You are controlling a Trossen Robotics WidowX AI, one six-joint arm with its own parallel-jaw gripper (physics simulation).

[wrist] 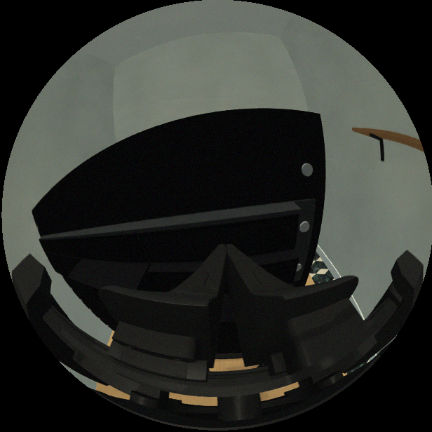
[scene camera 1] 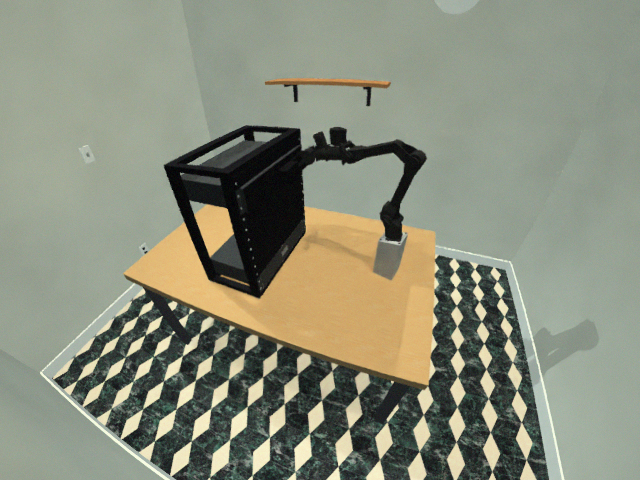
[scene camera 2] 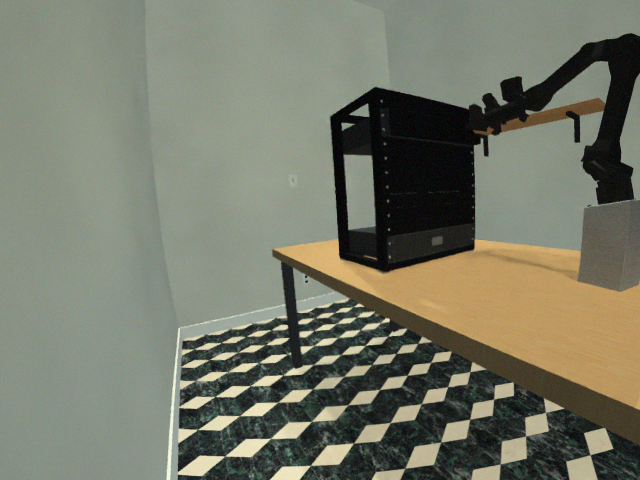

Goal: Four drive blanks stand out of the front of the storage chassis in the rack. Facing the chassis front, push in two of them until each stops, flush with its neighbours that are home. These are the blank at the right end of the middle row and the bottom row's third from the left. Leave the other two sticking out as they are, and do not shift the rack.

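Places are measured from the arm's base along level axes (x ahead, y left, z up), in millimetres.
Pixels of known places: gripper, fingertip midpoint: (scene camera 1: 296, 153) (scene camera 2: 464, 127); arm's base, link origin: (scene camera 1: 394, 236) (scene camera 2: 617, 202).
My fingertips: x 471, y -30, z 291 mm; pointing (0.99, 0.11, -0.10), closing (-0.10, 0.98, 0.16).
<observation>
For each thing: its top centre in the pictures, then the offset to it from my fingertips. "pt": a spot on its surface instead. Level surfaces: height alone.
- black rack, top centre: (scene camera 1: 240, 143) (scene camera 2: 403, 111) dx +146, dy +178, dz +87 mm
- storage chassis, surface spot: (scene camera 1: 204, 191) (scene camera 2: 356, 132) pt dx +154, dy +400, dz -13 mm
- wooden table, surface height: dz -499 mm
- grey lower unit, surface spot: (scene camera 2: 436, 240) (scene camera 1: 284, 251) pt dx +5, dy +175, dz -420 mm
The black rack (scene camera 1: 191, 222) (scene camera 2: 379, 180) (wrist: 310, 220) stands upright on the table. The storage chassis (scene camera 1: 204, 191) (scene camera 2: 357, 139) (wrist: 220, 234) sits in its upper part, its front very dark. In the wrist view a blank with a paler top face (wrist: 107, 271) stands out at the left; its row is unclear. My gripper (scene camera 1: 301, 165) (scene camera 2: 471, 128) (wrist: 224, 250) is shut and empty. Its tips are close to the chassis front, near the right end, below the pale upper ledge. Whether they touch a blank is hidden. The other blanks are too dark or covered by the fingers to tell apart.
The wooden table (scene camera 1: 330, 304) (scene camera 2: 465, 299) carries the rack and the arm's grey pedestal (scene camera 1: 390, 258) (scene camera 2: 607, 248). A grey lower unit (scene camera 1: 283, 250) (scene camera 2: 436, 240) fills the rack's bottom. A wooden wall shelf (scene camera 1: 328, 82) (scene camera 2: 558, 112) (wrist: 395, 136) hangs behind the arm.
</observation>
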